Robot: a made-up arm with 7 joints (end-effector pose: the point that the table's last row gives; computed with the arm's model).
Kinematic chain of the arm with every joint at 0, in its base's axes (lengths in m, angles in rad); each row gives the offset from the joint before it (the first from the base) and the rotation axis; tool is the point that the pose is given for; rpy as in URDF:
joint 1: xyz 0 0 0.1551 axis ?
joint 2: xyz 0 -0.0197 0.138 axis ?
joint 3: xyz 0 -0.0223 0.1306 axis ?
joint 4: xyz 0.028 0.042 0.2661 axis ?
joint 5: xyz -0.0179 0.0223 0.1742 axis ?
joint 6: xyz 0 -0.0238 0.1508 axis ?
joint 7: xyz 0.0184 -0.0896 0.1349 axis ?
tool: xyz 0 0 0 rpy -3.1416 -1.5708 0
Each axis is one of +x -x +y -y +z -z.
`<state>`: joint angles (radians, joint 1 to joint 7).
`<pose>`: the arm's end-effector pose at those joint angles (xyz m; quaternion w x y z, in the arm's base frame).
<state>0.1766 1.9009 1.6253 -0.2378 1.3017 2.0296 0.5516</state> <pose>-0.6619 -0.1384 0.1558 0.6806 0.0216 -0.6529 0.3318</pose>
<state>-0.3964 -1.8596 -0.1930 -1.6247 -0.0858 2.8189 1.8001</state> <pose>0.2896 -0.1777 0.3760 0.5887 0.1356 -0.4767 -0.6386</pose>
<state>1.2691 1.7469 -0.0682 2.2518 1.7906 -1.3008 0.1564</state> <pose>-0.2060 -0.1208 0.5352 0.2052 -0.1303 -0.9387 0.2444</pose>
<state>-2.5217 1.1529 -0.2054 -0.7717 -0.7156 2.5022 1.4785</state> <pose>0.4374 0.2520 0.2592 0.3976 0.2476 0.8769 -0.1084</pose>
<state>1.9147 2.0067 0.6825 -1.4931 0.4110 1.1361 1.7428</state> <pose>0.3981 -0.0882 -0.0699 0.0873 -0.9438 0.2469 -0.2016</pose>
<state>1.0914 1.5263 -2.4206 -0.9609 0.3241 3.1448 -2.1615</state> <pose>-0.3019 -0.4102 0.3787 0.6098 -0.4459 -0.4699 -0.4567</pose>
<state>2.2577 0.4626 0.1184 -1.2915 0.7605 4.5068 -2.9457</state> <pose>0.2887 -0.3593 0.7572 0.4960 -0.6851 0.1089 0.5223</pose>
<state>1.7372 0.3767 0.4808 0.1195 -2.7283 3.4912 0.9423</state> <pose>-0.0251 -0.3276 0.8100 0.0322 0.6233 -0.4656 -0.6275</pose>
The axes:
joint 1: +z
joint 2: -y
joint 3: +z
joint 4: +y
joint 5: +z
joint 6: -y
joint 7: +x

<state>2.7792 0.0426 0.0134 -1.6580 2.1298 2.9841 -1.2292</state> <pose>0.1667 -0.1132 0.7636 0.6192 -0.0930 0.4915 0.6053</pose>
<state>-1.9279 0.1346 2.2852 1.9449 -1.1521 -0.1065 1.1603</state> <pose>0.4412 0.2151 0.5783 0.5828 0.7484 -0.2241 0.2236</pose>
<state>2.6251 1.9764 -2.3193 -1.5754 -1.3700 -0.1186 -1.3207</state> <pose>0.1882 -0.4130 0.4589 0.2781 0.9144 -0.2595 -0.1387</pose>
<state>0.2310 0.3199 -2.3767 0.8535 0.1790 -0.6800 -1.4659</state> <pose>-0.4046 -0.4072 0.7601 0.0444 -0.9374 0.2818 -0.1998</pose>
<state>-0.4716 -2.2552 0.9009 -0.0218 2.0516 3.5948 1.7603</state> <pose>0.5030 -0.1197 -0.0301 0.3677 -0.7555 -0.3715 0.3949</pose>
